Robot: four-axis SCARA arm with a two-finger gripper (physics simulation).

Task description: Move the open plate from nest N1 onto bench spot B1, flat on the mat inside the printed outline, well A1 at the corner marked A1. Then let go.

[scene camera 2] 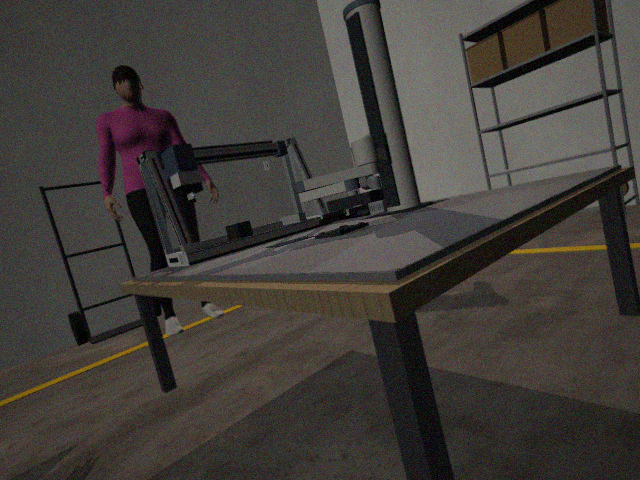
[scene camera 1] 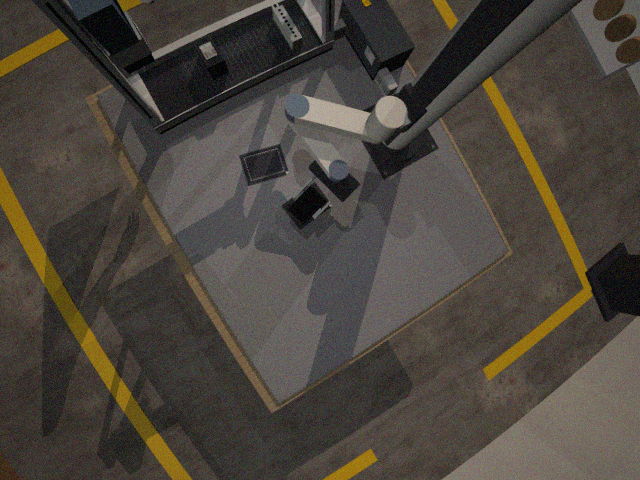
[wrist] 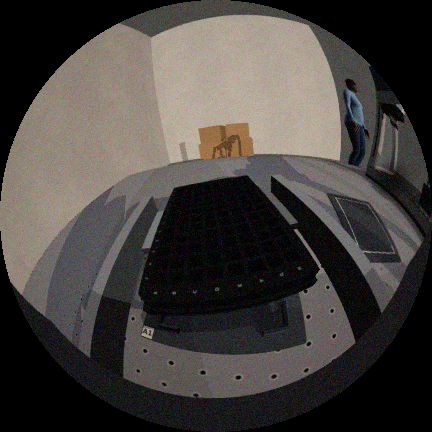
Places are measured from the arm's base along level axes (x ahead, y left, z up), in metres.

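Where they show: gripper, fingertip midpoint: (scene camera 2: 334, 215) (scene camera 1: 303, 208) (wrist: 212, 194).
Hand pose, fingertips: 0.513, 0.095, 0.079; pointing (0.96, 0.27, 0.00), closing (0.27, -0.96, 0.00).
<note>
Things, the pixels of their centre, and the offset from my fingertips, as dx, dy, dz. "spot": a spot on its surface instead. Level surfaces: height alone.
- black open plate at the middle of its body: (wrist: 216, 218) (scene camera 2: 338, 217) (scene camera 1: 307, 204) -0.020, -0.006, -0.010
- nest's A1 tag at a spot on its surface: (wrist: 147, 332) spot: -0.106, +0.038, -0.054
- Bench spot B1 at a spot on its surface: (wrist: 367, 225) (scene camera 1: 267, 163) spot: +0.030, -0.234, -0.064
- bench at its surface level: dz -0.066
- dark box at a spot on its surface: (scene camera 1: 379, 36) spot: -0.602, -0.444, +0.048
The black open plate (scene camera 1: 308, 200) (wrist: 227, 240) is between the fingers of my gripper (scene camera 1: 311, 198) (wrist: 212, 194), which is shut on it. It hangs level above the dark nest N1 (scene camera 1: 301, 225) (scene camera 2: 338, 230) (wrist: 225, 340), with a gap in the wrist view. Its letter row starts with A at the near left, on the same side as the nest's A1 tag (wrist: 147, 332). Bench spot B1 (scene camera 1: 264, 164) (scene camera 2: 289, 242) (wrist: 367, 225), a dark mat with a pale printed outline, lies flat beside the nest; its corner lettering is unreadable. In scene camera 2 the plate is hard to make out under the arm.
The arm's column (scene camera 1: 454, 67) (scene camera 2: 385, 103) rises from the bench (scene camera 1: 413, 289) (scene camera 2: 330, 263). A gantry frame (scene camera 1: 242, 85) (scene camera 2: 232, 149) with a dark deck stands beyond B1. A dark box (scene camera 1: 379, 36) stands near the column. A person in blue (wrist: 354, 120) stands beyond the bench, one in pink (scene camera 2: 136, 134) behind the gantry.
</note>
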